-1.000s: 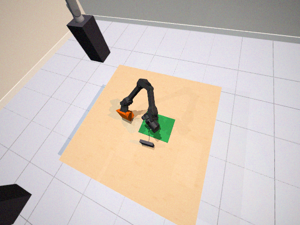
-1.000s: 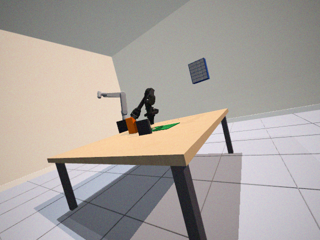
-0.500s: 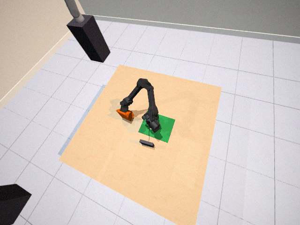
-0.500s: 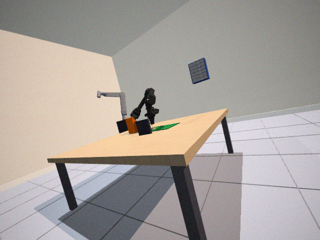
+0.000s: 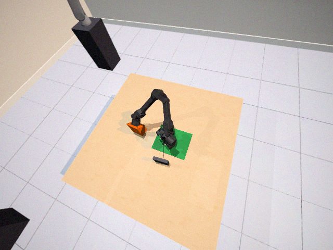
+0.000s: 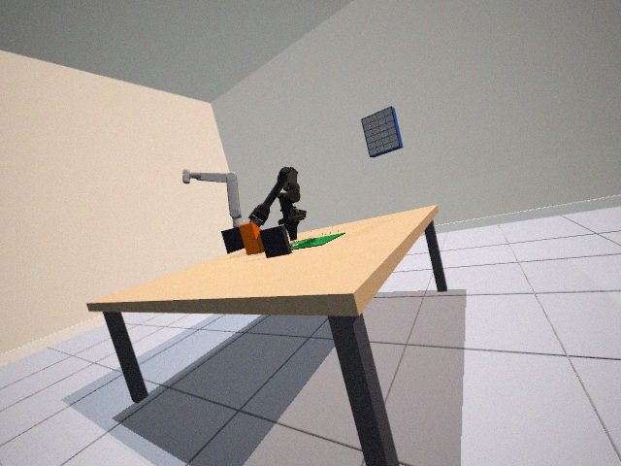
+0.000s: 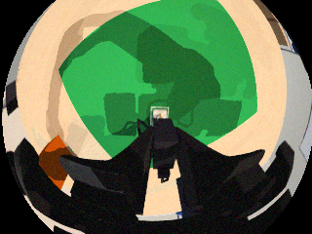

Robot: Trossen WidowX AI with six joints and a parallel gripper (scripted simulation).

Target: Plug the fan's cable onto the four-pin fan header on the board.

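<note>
My gripper tip is 1 cm to the left of the black fan plug and 1 cm below it. The rest, counted from my gripper tip: green board (4 cm ahead, 3 cm to the left, 6 cm below); then four-pin fan header (1 cm behind, 1 cm to the right, 4 cm below); then black fan (2 cm ahead, 16 cm to the right, 2 cm above).
</note>
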